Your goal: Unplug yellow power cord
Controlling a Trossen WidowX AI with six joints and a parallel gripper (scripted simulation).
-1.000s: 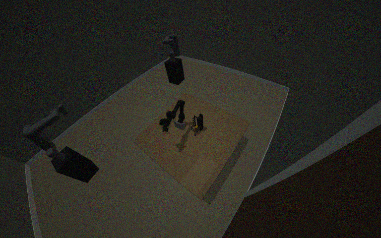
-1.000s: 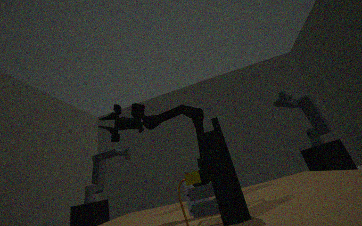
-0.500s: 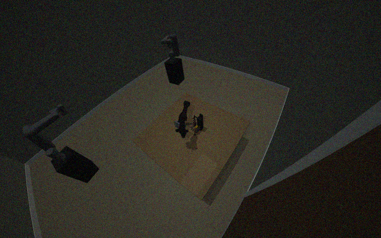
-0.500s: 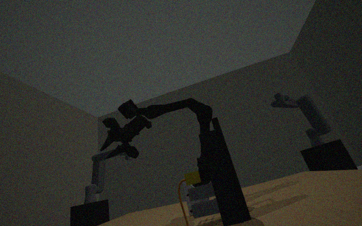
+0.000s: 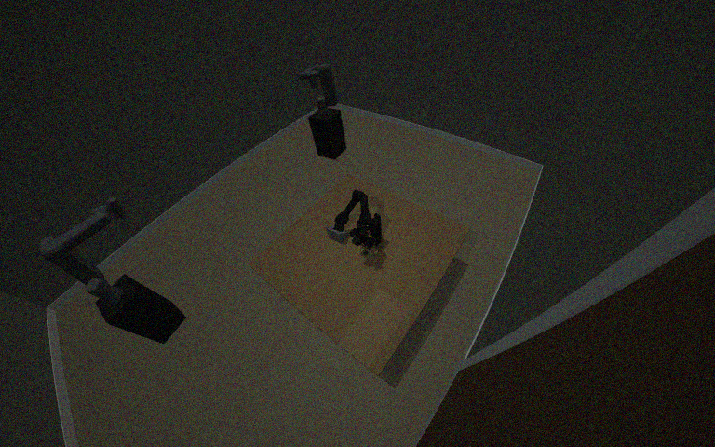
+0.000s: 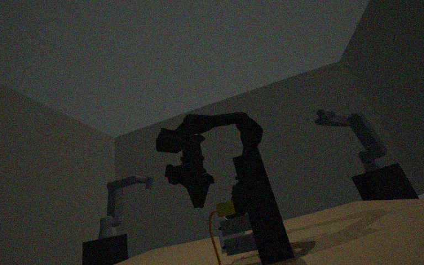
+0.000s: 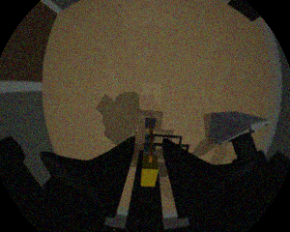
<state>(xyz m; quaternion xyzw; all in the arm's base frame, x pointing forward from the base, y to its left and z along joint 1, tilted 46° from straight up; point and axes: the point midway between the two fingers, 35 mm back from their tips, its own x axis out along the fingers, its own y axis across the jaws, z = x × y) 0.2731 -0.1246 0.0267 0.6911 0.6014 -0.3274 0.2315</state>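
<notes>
My gripper tip is 9 cm to the right of the yellow plug and 1 cm above it.
</notes>
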